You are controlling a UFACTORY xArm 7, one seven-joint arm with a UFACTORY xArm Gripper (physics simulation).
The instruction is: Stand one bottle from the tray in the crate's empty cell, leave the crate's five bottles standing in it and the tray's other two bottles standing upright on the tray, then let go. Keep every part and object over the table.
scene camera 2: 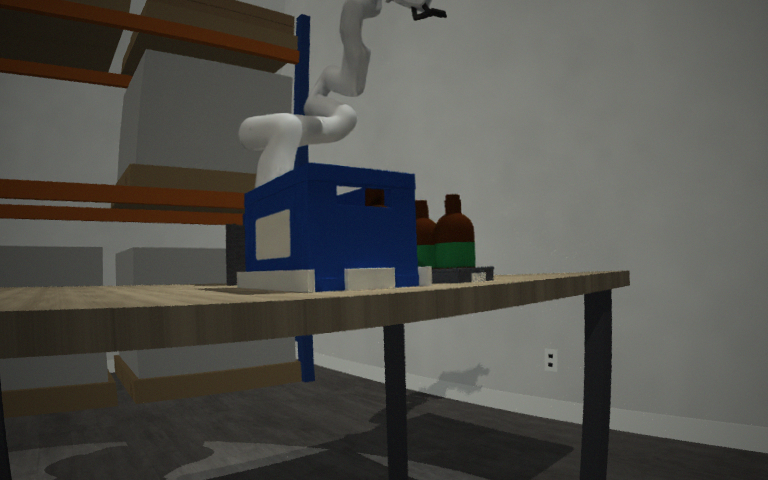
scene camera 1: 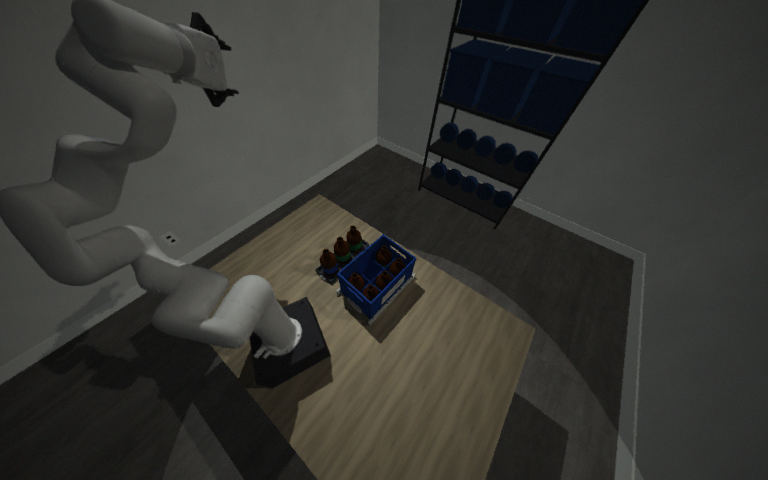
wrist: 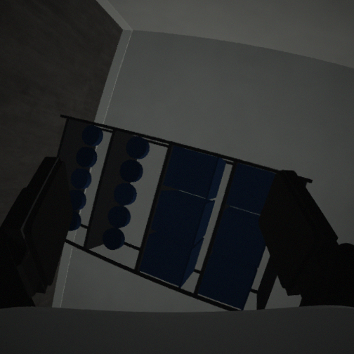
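My gripper is open and empty, high above the table and far from the bottles, facing the wall rack. Three brown bottles stand upright in a row on the dark tray: one with a blue label, a middle one and an end one with green labels. The blue crate beside the tray holds five brown bottles. Its empty cell is the middle one in the row nearer the tray. Crate walls hide the bottles' lower parts.
The crate stands between low pale blocks on the wooden table. The arm's black base stands on the table near the crate. A dark rack with blue bins stands beyond the table.
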